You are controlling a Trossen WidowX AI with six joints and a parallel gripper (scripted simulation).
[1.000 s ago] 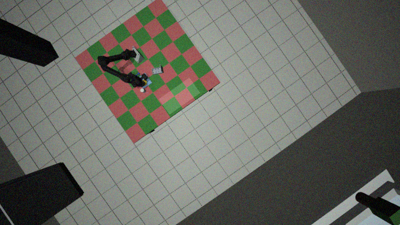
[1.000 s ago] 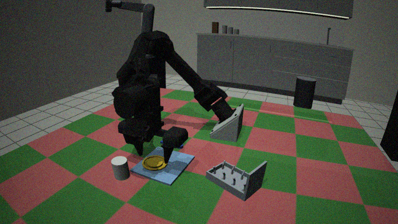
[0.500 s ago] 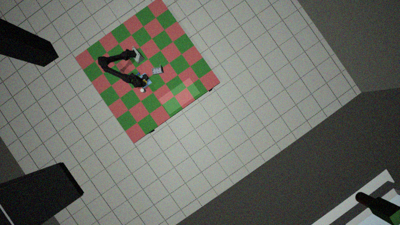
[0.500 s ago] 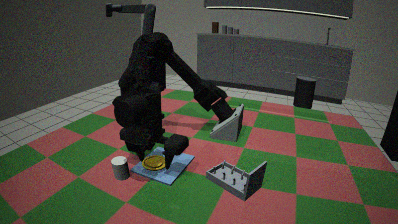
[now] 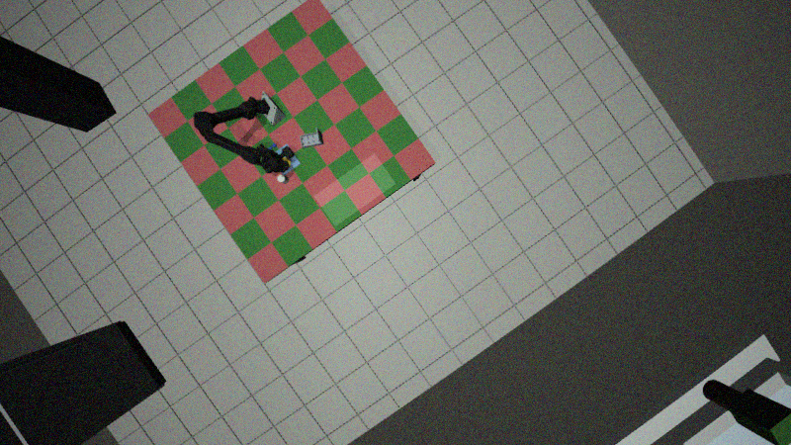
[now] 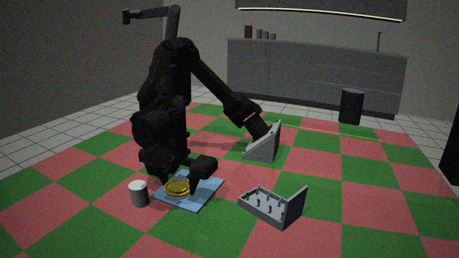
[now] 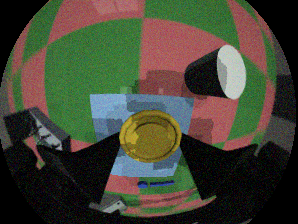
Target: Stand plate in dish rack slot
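Now: gripper tip 3 cm past the light blue mat, 1 cm to the right of it and 1 cm above it. Round my gripper tip: white cylinder: 8 cm ahead, 6 cm to the right, 2 cm above; blue spoon: 14 cm behind, 2 cm to the right, 1 cm below; yellow plate: 1 cm above.
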